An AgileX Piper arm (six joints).
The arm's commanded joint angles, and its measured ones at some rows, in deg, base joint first. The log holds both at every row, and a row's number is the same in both.
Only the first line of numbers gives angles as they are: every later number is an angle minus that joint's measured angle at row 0.
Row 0, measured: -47.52, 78.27, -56.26, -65.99, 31.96, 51.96
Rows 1 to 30, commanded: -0.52, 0.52, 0.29, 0.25, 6.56, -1.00; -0.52, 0.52, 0.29, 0.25, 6.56, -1.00; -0.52, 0.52, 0.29, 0.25, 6.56, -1.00; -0.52, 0.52, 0.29, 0.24, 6.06, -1.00; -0.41, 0.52, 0.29, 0.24, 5.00, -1.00; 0.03, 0.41, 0.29, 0.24, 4.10, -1.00; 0.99, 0.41, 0.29, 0.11, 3.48, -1.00; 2.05, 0.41, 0.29, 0.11, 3.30, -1.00; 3.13, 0.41, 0.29, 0.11, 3.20, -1.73; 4.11, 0.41, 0.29, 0.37, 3.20, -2.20; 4.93, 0.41, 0.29, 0.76, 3.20, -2.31; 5.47, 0.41, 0.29, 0.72, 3.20, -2.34; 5.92, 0.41, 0.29, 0.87, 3.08, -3.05; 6.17, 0.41, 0.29, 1.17, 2.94, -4.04; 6.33, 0.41, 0.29, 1.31, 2.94, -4.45; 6.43, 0.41, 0.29, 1.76, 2.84, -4.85; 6.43, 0.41, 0.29, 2.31, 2.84, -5.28; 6.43, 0.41, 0.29, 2.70, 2.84, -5.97; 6.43, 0.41, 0.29, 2.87, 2.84, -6.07; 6.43, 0.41, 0.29, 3.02, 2.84, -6.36; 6.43, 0.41, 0.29, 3.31, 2.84, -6.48; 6.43, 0.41, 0.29, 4.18, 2.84, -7.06; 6.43, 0.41, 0.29, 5.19, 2.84, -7.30; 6.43, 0.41, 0.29, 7.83, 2.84, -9.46; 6.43, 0.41, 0.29, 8.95, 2.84, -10.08; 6.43, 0.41, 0.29, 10.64, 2.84, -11.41; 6.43, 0.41, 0.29, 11.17, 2.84, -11.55; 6.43, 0.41, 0.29, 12.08, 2.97, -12.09; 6.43, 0.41, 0.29, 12.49, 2.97, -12.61; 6.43, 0.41, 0.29, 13.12, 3.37, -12.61
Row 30, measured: 6.39, 0.03, 0.02, 10.59, 0.45, -11.04
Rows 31 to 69, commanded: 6.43, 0.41, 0.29, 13.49, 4.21, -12.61; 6.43, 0.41, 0.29, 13.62, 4.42, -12.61; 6.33, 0.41, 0.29, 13.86, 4.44, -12.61; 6.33, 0.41, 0.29, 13.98, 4.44, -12.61; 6.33, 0.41, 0.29, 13.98, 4.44, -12.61; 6.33, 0.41, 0.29, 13.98, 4.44, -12.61; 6.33, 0.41, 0.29, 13.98, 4.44, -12.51; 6.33, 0.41, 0.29, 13.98, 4.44, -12.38; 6.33, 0.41, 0.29, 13.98, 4.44, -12.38; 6.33, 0.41, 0.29, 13.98, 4.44, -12.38; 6.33, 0.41, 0.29, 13.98, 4.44, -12.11; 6.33, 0.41, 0.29, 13.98, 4.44, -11.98; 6.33, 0.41, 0.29, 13.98, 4.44, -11.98; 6.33, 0.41, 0.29, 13.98, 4.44, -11.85; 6.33, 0.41, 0.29, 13.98, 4.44, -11.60; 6.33, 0.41, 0.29, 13.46, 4.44, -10.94; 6.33, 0.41, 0.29, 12.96, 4.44, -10.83; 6.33, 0.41, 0.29, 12.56, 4.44, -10.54; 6.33, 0.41, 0.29, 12.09, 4.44, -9.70; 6.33, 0.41, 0.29, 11.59, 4.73, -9.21; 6.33, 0.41, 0.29, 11.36, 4.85, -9.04; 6.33, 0.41, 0.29, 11.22, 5.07, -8.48; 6.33, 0.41, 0.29, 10.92, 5.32, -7.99; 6.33, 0.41, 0.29, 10.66, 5.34, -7.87; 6.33, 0.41, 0.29, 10.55, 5.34, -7.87; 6.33, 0.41, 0.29, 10.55, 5.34, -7.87; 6.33, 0.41, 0.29, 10.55, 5.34, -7.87; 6.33, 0.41, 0.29, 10.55, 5.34, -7.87; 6.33, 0.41, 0.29, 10.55, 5.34, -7.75; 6.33, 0.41, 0.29, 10.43, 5.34, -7.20; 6.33, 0.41, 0.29, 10.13, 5.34, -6.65; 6.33, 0.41, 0.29, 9.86, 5.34, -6.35; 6.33, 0.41, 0.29, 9.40, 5.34, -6.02; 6.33, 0.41, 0.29, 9.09, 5.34, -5.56; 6.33, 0.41, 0.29, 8.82, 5.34, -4.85; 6.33, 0.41, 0.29, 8.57, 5.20, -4.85; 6.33, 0.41, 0.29, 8.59, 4.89, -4.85; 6.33, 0.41, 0.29, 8.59, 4.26, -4.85; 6.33, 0.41, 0.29, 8.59, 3.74, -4.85
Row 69, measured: 6.39, 0.03, 0.36, 10.95, 6.65, -5.70
